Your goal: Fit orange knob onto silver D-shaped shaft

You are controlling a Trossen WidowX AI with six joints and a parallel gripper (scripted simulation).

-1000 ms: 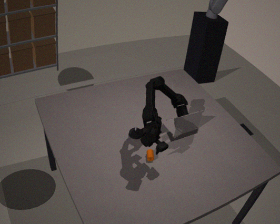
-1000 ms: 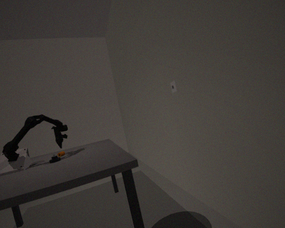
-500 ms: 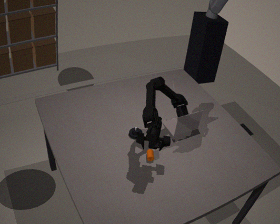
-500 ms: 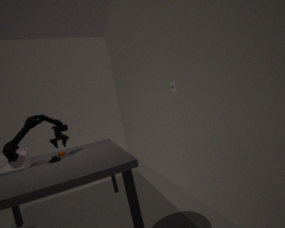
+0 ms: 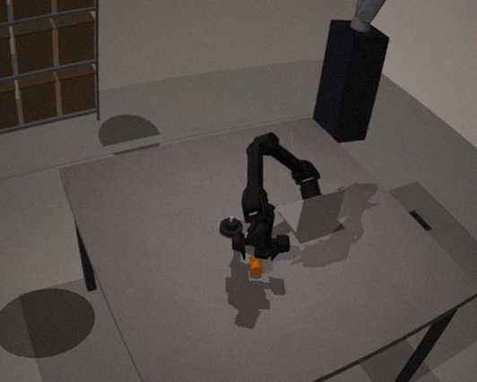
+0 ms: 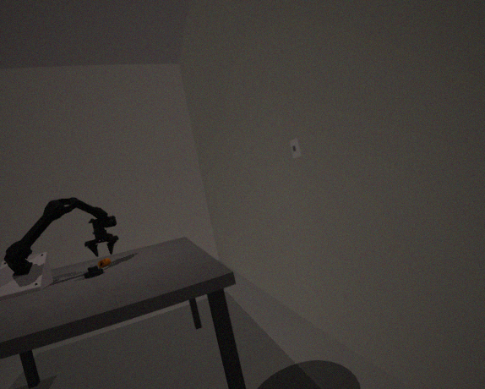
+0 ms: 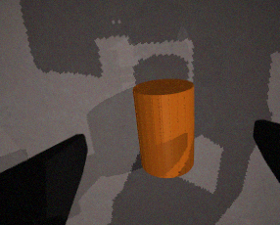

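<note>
Right now the orange knob is 4 cm below my gripper tip. Also, from my gripper tip: round black pedestal (22 cm to the right, 3 cm below, 1 cm ahead).
</note>
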